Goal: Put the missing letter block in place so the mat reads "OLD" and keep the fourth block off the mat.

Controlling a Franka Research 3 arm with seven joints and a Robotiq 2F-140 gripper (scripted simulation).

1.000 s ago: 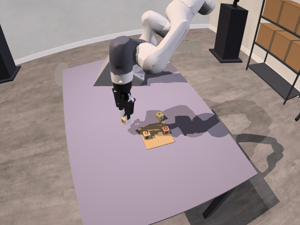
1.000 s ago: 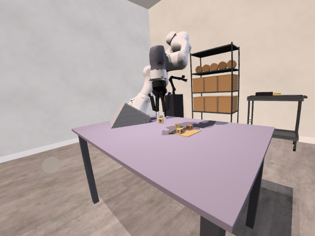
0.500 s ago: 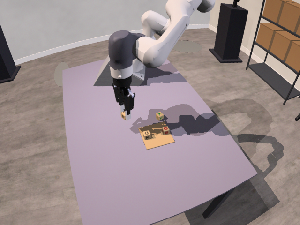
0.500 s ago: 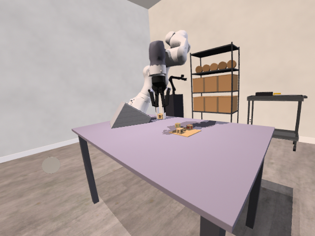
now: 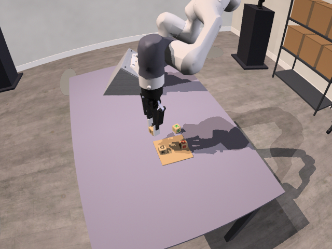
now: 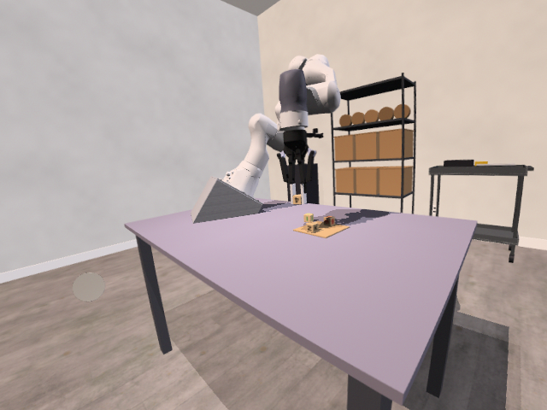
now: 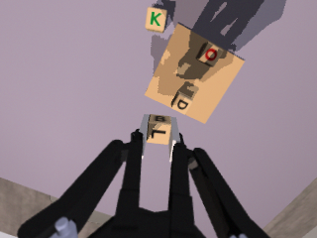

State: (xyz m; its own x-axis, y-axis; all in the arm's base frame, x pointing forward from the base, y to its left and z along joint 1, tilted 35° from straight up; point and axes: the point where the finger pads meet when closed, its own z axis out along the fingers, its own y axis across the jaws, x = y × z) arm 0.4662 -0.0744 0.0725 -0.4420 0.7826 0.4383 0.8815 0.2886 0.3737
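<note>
The tan mat is 2 cm ahead of my hand, 8 cm to the left of it and 13 cm below it. The rest, counted from my hand: wooden block (2 cm below).
</note>
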